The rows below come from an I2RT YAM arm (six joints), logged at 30 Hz.
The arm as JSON. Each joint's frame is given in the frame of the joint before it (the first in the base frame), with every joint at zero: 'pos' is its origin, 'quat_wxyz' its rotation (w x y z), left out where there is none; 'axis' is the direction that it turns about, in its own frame. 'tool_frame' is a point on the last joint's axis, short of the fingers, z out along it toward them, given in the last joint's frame.
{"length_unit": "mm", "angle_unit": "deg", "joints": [
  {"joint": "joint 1", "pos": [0.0, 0.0, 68.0], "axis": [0.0, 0.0, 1.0]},
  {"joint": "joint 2", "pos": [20.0, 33.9, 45.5], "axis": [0.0, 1.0, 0.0]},
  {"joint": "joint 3", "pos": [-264.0, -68.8, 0.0], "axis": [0.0, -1.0, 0.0]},
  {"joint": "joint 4", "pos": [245.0, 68.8, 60.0], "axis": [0.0, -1.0, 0.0]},
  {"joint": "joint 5", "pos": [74.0, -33.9, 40.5], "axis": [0.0, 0.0, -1.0]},
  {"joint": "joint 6", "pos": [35.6, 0.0, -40.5], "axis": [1.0, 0.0, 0.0]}
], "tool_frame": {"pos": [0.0, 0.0, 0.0], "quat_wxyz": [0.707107, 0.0, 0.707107, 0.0]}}
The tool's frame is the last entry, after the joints.
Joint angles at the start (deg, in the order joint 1, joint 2, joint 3, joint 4, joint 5, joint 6):
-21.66 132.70 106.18 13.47 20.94 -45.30
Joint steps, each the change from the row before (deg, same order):
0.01 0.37 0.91 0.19 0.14 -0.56
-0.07 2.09 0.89 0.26 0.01 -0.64
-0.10 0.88 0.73 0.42 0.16 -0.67
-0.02 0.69 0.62 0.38 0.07 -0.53
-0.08 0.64 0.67 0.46 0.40 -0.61
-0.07 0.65 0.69 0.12 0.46 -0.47
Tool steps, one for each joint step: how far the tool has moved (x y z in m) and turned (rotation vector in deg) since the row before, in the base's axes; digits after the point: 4 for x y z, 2 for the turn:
0.0019 -0.0007 0.0025 -0.70 -0.29 -0.01
0.0047 -0.0026 -0.0136 -0.11 1.30 0.05
0.0021 -0.0020 -0.0030 -0.61 0.21 -0.11
0.0020 -0.0010 -0.0020 -0.51 0.08 0.02
0.0016 -0.0017 -0.0011 -0.69 -0.01 -0.35
0.0015 -0.0016 -0.0017 -0.48 0.21 -0.43

